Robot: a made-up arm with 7 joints. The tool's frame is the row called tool. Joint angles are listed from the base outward. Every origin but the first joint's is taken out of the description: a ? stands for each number. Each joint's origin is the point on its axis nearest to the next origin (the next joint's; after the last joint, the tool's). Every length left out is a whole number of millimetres.
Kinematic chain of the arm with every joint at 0, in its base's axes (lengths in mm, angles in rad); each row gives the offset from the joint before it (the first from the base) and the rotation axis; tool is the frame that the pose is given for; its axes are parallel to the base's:
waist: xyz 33 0 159 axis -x
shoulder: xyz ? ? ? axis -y
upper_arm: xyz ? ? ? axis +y
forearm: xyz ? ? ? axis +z
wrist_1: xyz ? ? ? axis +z
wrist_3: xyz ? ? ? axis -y
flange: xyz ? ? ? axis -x
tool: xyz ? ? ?
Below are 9 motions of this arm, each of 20 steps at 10 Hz.
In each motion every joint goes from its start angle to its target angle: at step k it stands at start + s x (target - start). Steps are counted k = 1, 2, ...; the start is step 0. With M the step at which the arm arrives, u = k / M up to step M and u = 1 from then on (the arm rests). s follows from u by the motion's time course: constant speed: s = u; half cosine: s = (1 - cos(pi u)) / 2; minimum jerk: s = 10 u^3 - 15 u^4 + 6 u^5.
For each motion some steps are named. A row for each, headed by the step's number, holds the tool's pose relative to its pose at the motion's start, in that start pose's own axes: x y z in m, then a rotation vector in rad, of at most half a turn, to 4 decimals.
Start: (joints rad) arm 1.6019 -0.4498 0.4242 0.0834 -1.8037 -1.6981 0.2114
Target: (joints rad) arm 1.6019 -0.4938 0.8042 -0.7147 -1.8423 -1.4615 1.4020
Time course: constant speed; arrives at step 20
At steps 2, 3, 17, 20:
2: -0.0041 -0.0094 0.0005 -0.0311 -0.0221 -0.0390
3: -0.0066 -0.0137 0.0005 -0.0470 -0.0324 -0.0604
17: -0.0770 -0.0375 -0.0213 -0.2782 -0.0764 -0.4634
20: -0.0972 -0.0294 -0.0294 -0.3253 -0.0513 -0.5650

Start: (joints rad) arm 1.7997 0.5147 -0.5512 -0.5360 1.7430 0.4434 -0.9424
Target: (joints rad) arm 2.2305 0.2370 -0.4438 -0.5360 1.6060 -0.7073 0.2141
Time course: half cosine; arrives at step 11
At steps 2, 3, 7, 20:
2: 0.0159 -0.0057 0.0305 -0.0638 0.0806 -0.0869
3: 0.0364 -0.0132 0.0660 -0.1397 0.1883 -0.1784
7: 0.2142 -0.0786 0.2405 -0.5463 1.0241 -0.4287
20: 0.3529 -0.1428 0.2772 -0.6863 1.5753 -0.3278

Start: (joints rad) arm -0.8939 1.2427 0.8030 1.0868 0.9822 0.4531 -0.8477
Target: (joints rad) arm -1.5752 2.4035 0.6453 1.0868 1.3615 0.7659 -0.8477
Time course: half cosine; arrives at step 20
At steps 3, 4, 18, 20:
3: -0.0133 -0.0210 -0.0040 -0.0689 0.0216 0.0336
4: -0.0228 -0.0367 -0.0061 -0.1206 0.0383 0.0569
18: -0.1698 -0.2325 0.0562 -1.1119 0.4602 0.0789
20: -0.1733 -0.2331 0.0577 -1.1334 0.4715 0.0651

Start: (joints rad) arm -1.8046 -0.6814 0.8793 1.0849 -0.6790 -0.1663 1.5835
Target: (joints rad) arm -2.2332 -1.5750 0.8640 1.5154 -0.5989 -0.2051 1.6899
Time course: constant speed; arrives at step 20
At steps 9, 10, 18, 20:
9: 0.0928 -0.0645 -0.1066 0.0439 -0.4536 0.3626
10: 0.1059 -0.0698 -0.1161 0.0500 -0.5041 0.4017
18: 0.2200 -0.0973 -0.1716 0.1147 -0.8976 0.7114
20: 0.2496 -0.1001 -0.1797 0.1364 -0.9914 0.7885

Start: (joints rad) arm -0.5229 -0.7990 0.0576 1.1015 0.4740 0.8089 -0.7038
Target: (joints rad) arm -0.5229 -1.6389 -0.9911 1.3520 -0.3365 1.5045 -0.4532
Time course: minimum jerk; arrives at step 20
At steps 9, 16, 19, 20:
9: 0.0995 0.0662 0.0294 -0.3365 -0.2705 0.1264
16: 0.2314 0.0871 0.1279 -0.7959 -0.6086 0.3457
19: 0.2444 0.0849 0.1416 -0.8446 -0.6435 0.3728
20: 0.2447 0.0848 0.1419 -0.8456 -0.6442 0.3734

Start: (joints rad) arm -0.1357 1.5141 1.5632 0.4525 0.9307 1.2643 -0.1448
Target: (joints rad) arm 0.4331 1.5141 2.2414 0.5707 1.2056 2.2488 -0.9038
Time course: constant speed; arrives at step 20
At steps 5, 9, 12, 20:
5: 0.0199 0.0122 -0.0108 0.2939 -0.1115 -0.1083
9: 0.0420 0.0303 -0.0135 0.4847 -0.2355 -0.2046
12: 0.0632 0.0459 -0.0127 0.5963 -0.3490 -0.2732
20: 0.1385 0.0858 -0.0052 0.7424 -0.7171 -0.3864

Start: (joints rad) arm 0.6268 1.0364 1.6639 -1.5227 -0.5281 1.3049 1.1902
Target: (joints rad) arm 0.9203 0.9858 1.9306 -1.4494 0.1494 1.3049 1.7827
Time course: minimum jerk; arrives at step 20
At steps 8, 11, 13, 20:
8: -0.0067 -0.0047 -0.0506 -0.0325 -0.1379 -0.0672
11: -0.0030 -0.0049 -0.0948 -0.0714 -0.2599 -0.1242
13: 0.0043 -0.0039 -0.1213 -0.1000 -0.3361 -0.1588
20: 0.0203 -0.0020 -0.1554 -0.1437 -0.4400 -0.2044

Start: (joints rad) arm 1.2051 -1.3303 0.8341 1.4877 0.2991 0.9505 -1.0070
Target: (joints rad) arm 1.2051 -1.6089 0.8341 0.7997 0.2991 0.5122 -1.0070
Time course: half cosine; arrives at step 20
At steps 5, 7, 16, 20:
5: 0.0192 0.0111 -0.0210 -0.0556 -0.0481 -0.0983
7: 0.0377 0.0197 -0.0379 -0.0985 -0.0908 -0.1875
16: 0.1491 0.0468 -0.1010 -0.2385 -0.3162 -0.6800
20: 0.1677 0.0481 -0.1067 -0.2490 -0.3517 -0.7598

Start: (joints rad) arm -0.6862 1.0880 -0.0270 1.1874 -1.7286 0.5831 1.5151
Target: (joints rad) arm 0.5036 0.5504 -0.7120 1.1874 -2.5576 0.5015 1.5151
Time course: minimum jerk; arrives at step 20
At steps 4, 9, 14, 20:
4: 0.0164 -0.0092 0.0035 -0.0097 -0.0241 -0.0173
9: 0.1028 -0.0639 0.0476 -0.0386 -0.1564 -0.1320
14: 0.1560 -0.1344 0.1455 -0.0041 -0.2932 -0.2722
20: 0.1539 -0.1628 0.1880 0.0270 -0.3397 -0.3172

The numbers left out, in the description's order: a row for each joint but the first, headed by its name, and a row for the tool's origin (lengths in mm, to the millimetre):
shoulder: 0 -227 239
upper_arm: -398 0 -99
forearm: 78 0 121
wrist_1: -8 20 0
wrist_3: -47 34 0
flange: -80 0 199
tool: 0 -96 -136

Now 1 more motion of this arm.
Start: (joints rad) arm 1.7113 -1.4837 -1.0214 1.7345 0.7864 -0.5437 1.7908
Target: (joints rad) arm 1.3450 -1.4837 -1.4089 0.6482 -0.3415 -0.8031 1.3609
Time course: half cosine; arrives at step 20
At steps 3, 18, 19, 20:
3: -0.0068 0.0072 0.0131 0.0588 0.1033 0.0415
18: -0.1745 0.2301 0.4185 1.2212 1.8791 -0.3037
19: -0.1742 0.2363 0.4297 1.2477 1.9076 -0.3339
20: -0.1740 0.2385 0.4334 1.2567 1.9171 -0.3443

